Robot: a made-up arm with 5 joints.
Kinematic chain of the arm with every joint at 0, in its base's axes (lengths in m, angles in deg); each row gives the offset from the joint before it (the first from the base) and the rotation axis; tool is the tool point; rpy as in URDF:
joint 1: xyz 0 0 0.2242 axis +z
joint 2: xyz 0 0 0 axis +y
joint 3: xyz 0.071 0 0.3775 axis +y
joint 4: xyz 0.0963 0 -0.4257 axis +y
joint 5: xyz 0.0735 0 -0.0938 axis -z
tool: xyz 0 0 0 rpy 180 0 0
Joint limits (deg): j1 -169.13..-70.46 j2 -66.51..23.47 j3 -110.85..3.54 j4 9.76..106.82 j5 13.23..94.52
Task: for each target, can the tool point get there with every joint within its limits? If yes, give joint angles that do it. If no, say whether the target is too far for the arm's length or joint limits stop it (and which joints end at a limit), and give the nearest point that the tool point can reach.
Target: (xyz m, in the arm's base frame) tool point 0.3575 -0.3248 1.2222
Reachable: no: too far | nearest point 0.1148 -0.3235 1.0290 | short by 0.310 m
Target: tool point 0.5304 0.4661 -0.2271
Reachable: no: joint limits stop it (at a limit: joint 1, joint 2, joint 3) | nearest point 0.0070 -0.0197 0.0377 | short by 0.762 m
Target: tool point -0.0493 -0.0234 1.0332
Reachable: yes | joints -154.57 -42.66 -101.43 48.68 62.37
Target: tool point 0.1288 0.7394 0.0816
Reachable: no: joint limits stop it (at a limit: joint 2, joint 3) | nearest point 0.0019 0.0109 0.1140 | short by 0.740 m
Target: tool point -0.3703 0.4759 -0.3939
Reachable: no: joint limits stop it (at a limit: joint 1, joint 2) | nearest point -0.2456 -0.0472 -0.0124 | short by 0.659 m
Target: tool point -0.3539 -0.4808 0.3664
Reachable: yes | joints -126.36 4.00 -60.84 45.30 62.21
